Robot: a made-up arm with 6 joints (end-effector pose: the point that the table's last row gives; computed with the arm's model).
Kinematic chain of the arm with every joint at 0, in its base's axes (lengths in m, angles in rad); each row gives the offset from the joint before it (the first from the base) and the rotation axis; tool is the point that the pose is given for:
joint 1: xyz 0 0 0.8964 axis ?
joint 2: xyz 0.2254 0 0 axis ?
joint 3: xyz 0 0 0.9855 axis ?
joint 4: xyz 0 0 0.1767 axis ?
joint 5: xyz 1.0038 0 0 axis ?
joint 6: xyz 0.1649 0 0 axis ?
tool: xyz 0 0 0
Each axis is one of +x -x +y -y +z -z.
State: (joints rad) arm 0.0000 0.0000 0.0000 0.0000 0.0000 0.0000
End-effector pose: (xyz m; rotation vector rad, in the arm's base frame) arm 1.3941 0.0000 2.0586 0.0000 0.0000 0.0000
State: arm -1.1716 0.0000 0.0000 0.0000 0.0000 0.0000
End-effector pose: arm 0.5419 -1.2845 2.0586 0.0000 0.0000 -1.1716
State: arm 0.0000 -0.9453 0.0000 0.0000 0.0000 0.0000
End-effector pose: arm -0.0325 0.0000 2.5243 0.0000 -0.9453 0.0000
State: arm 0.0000 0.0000 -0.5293 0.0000 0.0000 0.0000
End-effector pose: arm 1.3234 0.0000 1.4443 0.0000 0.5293 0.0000
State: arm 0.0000 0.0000 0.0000 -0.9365 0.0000 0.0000
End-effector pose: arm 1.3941 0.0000 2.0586 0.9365 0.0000 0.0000
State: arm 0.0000 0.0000 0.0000 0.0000 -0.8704 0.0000
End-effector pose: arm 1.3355 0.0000 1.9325 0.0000 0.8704 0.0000
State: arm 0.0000 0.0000 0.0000 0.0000 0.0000 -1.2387
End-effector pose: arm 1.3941 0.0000 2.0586 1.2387 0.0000 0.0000
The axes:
joint 1: +z
joint 2: +y
joint 3: -y
joint 4: -x
joint 5: -y
joint 6: -x

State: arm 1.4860 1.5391 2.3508 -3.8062 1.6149 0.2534
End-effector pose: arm 0.0565 1.8641 1.6829 1.1332 2.3552 -0.6743
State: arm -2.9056 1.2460 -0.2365 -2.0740 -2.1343 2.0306
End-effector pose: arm -1.4134 -0.4655 0.3202 0.2034 -1.1996 -1.2768
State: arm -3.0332 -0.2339 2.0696 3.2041 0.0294 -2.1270
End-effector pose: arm 0.9071 0.0990 2.6088 1.9555 -0.4269 0.9561
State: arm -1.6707 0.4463 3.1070 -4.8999 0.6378 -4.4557
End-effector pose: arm 0.1406 0.4350 2.1381 0.2834 -0.1870 0.8347
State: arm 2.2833 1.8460 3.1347 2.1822 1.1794 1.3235
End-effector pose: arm -0.9999 0.9665 1.6780 -0.1310 -2.5139 -1.5145
